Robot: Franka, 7 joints.
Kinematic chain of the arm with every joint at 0, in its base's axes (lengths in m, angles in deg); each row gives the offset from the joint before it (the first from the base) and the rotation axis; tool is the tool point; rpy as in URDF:
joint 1: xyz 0 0 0.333 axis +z
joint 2: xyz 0 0 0 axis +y
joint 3: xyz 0 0 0.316 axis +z
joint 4: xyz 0.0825 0 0 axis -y
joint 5: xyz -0.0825 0 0.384 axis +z
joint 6: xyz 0 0 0 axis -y
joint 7: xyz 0.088 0 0 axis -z
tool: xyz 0 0 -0.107 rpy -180 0 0
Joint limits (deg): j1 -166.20..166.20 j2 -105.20..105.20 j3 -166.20..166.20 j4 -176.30..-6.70 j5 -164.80..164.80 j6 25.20..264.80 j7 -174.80..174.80
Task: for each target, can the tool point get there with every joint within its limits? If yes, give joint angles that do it. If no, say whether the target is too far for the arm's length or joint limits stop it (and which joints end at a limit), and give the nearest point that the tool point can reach.
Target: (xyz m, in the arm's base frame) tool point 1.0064 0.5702 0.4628
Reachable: no: too far | nearest point 0.7418 0.4203 0.4287 | short by 0.306 m
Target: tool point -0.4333 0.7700 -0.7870
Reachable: no: too far | nearest point -0.2773 0.4928 -0.2796 | short by 0.599 m
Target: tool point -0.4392 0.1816 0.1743
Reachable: yes | joints 137.80 19.32 16.04 -135.10 -114.82 151.14 -43.28
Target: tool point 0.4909 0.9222 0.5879
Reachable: no: too far | nearest point 0.3916 0.7357 0.5364 | short by 0.217 m
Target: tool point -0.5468 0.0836 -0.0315
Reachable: yes | joints -48.27 -77.18 -134.70 -90.14 -49.05 97.07 111.12
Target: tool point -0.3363 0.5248 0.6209
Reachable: yes | joints 91.67 37.88 33.88 -70.55 -71.53 239.52 -41.47
